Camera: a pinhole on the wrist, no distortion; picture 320 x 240 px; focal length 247.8 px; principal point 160.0 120.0 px. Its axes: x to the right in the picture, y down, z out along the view. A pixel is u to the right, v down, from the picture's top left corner.
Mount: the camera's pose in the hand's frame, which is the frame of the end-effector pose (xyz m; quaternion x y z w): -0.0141 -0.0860 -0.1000 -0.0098 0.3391 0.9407 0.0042
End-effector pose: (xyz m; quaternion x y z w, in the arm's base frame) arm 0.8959 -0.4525 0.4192 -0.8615 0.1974 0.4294 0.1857
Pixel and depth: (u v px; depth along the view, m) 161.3 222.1 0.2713
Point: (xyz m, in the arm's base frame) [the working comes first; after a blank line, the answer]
In the camera's frame: 0.0014 0.1118 0.2713

0.7635 -0.3613 0.3351
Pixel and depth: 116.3 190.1 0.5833
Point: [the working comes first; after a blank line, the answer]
In the camera's frame: -0.1029 0.1650 0.5833

0.5549 -0.3786 0.0758
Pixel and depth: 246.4 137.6 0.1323
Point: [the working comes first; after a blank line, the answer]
In the camera's frame: 0.0461 0.0094 0.1323

0.8612 -0.4304 0.4674
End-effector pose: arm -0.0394 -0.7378 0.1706 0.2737 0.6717 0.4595 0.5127
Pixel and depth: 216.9 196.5 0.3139
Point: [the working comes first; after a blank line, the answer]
In the camera's frame: 0.0721 0.0969 0.3139

0.1763 -0.7304 0.2362
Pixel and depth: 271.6 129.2 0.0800
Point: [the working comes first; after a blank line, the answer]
In the camera's frame: 0.0360 0.0030 0.0800

-0.0539 -0.8094 0.1616
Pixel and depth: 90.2 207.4 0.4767
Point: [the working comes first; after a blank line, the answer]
In the camera's frame: -0.1343 0.1681 0.4767

0.2702 -0.4805 0.1822
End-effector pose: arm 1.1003 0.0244 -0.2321 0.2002 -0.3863 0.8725 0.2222
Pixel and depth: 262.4 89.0 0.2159
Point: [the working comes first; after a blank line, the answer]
In the camera's frame: 0.0892 -0.0270 0.2159

1.1565 -0.0801 -0.3007
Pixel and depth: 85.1 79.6 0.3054
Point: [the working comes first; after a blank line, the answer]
In the camera's frame: -0.0923 -0.0498 0.3054

0.9783 -0.1273 -0.2141
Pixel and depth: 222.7 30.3 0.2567
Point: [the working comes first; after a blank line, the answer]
In the camera's frame: 0.0650 -0.0929 0.2567

1.0929 -0.1129 -0.3391
